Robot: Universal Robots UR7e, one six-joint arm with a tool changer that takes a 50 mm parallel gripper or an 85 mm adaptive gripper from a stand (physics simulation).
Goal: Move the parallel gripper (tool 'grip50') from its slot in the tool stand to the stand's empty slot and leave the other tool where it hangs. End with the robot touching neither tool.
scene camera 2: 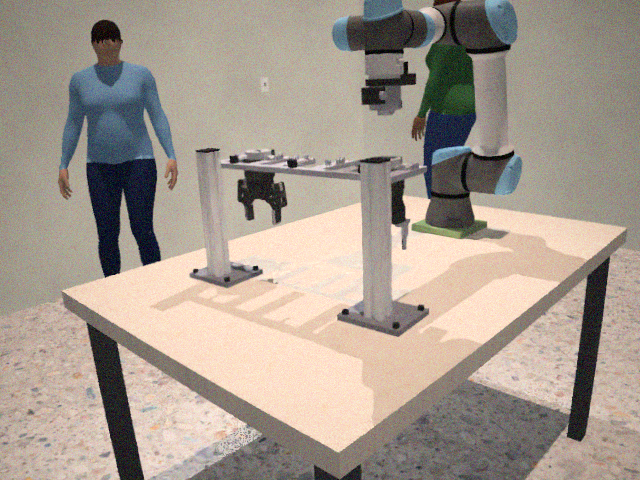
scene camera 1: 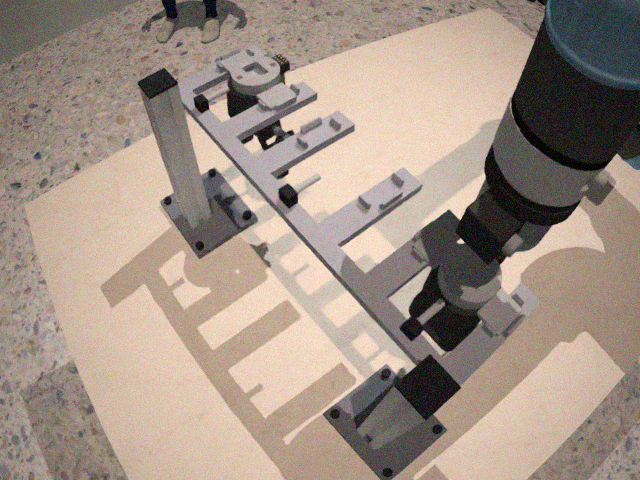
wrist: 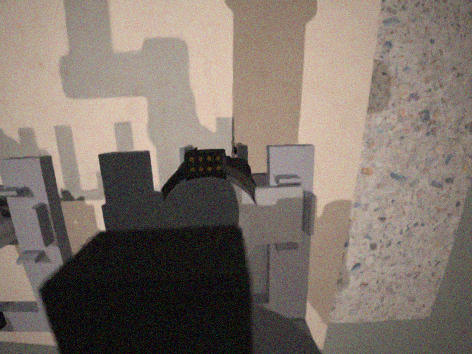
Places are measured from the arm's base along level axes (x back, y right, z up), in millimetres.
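Pixels of known places: arm's base, link origin: [scene camera 2: 449,221].
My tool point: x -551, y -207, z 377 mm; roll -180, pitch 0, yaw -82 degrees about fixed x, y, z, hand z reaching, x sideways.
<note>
For each thing: its top centre in the pictures, then the offset to it from my tool point. "pt": a spot on its surface instead.
- parallel gripper grip50, top centre: [wrist: 208,221] [scene camera 1: 475,269] [scene camera 2: 386,157] dx +3, dy +2, dz -97 mm
- stand's crossbar, surface spot: [scene camera 1: 305,227] pt dx -106, dy +132, dz -115 mm
The parallel gripper (grip50) [scene camera 2: 404,245] [wrist: 214,150] hangs in the stand's slot at the robot's end. Its round grey top plate [scene camera 1: 467,289] [wrist: 200,202] rests between two prongs. In the wrist view its fingertips show apart past the plate; in scene camera 2 they overlap, side on. The arm's bare tool changer [scene camera 2: 388,105] is above it with a visible gap and carries no tool. The adaptive gripper [scene camera 2: 263,219] hangs in the far slot, its round plate [scene camera 1: 253,74] on top. The middle slot, between prongs [scene camera 1: 324,135] [scene camera 1: 379,198], is empty.
The stand's crossbar [scene camera 1: 305,227] rests on two posts [scene camera 1: 178,160] [scene camera 2: 376,237]. Small black knobs [scene camera 1: 288,194] [scene camera 1: 412,328] sit along the bar. The changer's black block [wrist: 150,295] covers the lower wrist view. Two people [scene camera 2: 121,124] [scene camera 2: 448,87] stand behind the table.
</note>
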